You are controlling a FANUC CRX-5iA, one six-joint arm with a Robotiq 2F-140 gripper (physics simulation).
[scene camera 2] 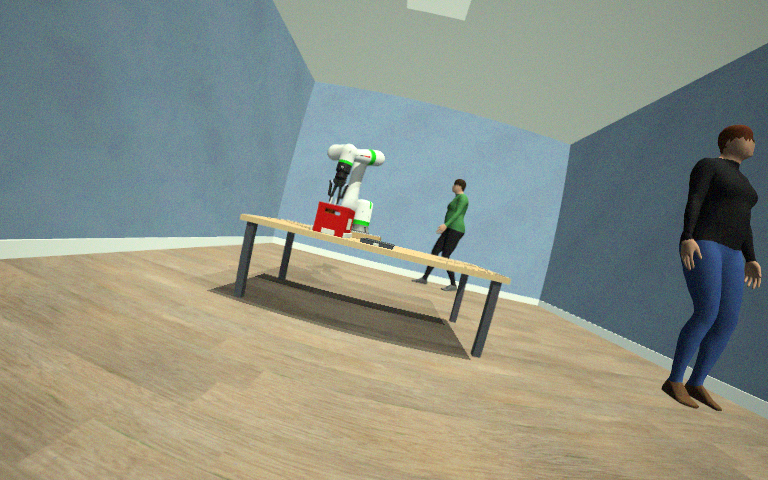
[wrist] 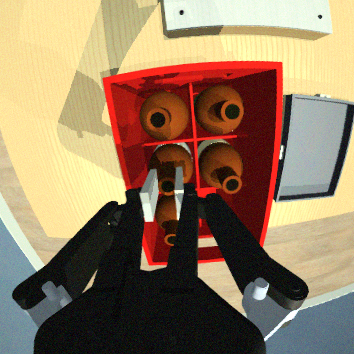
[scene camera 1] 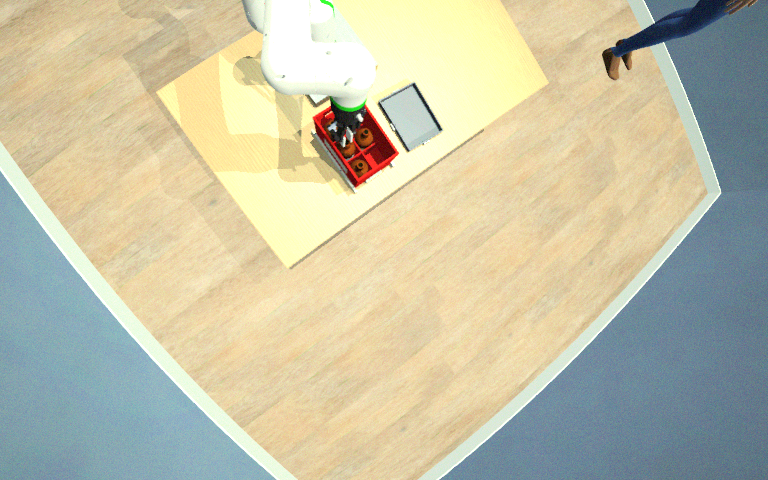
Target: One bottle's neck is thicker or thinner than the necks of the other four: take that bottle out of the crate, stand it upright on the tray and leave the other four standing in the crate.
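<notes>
A red crate stands on the table with several brown bottles upright in its cells. In the wrist view two bottles are in the far row, one bottle is in the middle right cell, and one bottle is in the near left cell. My gripper is shut on the neck of the middle left bottle, which stands in its cell. The near right cell is empty. The grey tray lies right of the crate and is empty.
The arm's white base plate sits just behind the crate. The wooden table ends close in front of the crate. A person in green walks behind the table, and another person stands at the right.
</notes>
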